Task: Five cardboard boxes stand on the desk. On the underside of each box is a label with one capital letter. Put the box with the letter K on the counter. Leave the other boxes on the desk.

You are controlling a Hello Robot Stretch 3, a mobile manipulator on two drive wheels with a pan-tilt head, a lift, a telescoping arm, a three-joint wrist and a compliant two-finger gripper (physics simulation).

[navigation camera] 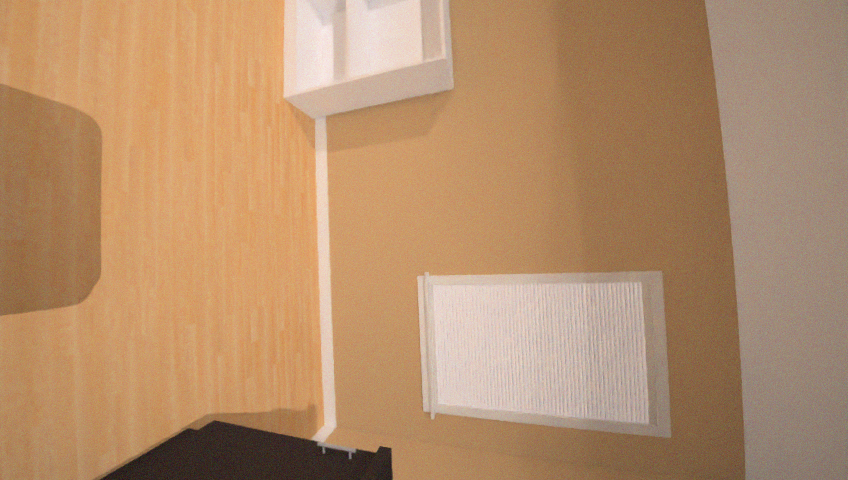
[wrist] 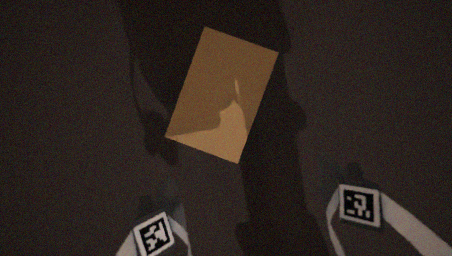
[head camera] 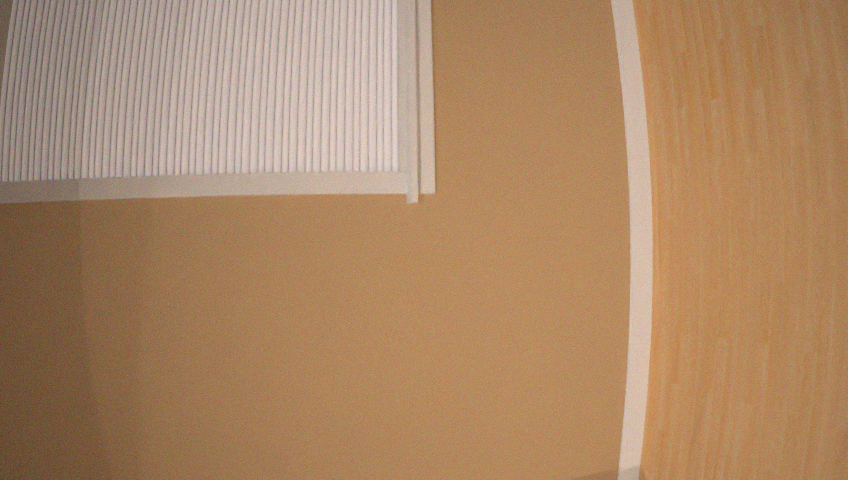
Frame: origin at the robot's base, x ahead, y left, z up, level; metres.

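Seen in the pictures: gripper, fingertip midpoint: [wrist: 247,182].
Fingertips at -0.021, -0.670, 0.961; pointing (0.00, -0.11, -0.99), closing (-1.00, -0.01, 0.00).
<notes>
A point is followed by its place in that frame, as x, y, z.
In the wrist view a plain brown cardboard box [wrist: 215,85] @[-0.009, -0.747, 0.961] lies turned at an angle on a dark surface [wrist: 60,125] @[0.152, -0.742, 0.911], up and a little left of the view's middle. Its upper face shows no letter; its underside is hidden. My gripper [wrist: 247,182] @[-0.021, -0.670, 0.960] is open at the bottom of the wrist view, its two fingers wide apart with the dark surface showing between them. The box is ahead of the fingertips and not between them. The label letter cannot be read. The other boxes do not show in these views.
The head and navigation views are turned sideways. They show a tan wall [head camera: 357,327] @[1.669, 0.225, 0.973] [navigation camera: 505,178] @[1.670, 0.460, 1.341], a ribbed white panel [head camera: 208,89] @[1.662, -0.408, 1.378] [navigation camera: 535,344] @[1.662, -0.536, 1.458], a white baseboard and wood floor [head camera: 743,237] @[1.213, 0.009, 0.000] [navigation camera: 178,237] @[0.773, 0.146, 0.001]. The navigation view also shows a white open shelf [navigation camera: 380,86] @[1.461, 1.064, 0.633] and dark furniture [navigation camera: 249,455] @[0.680, -0.586, 0.462] with a handle.
</notes>
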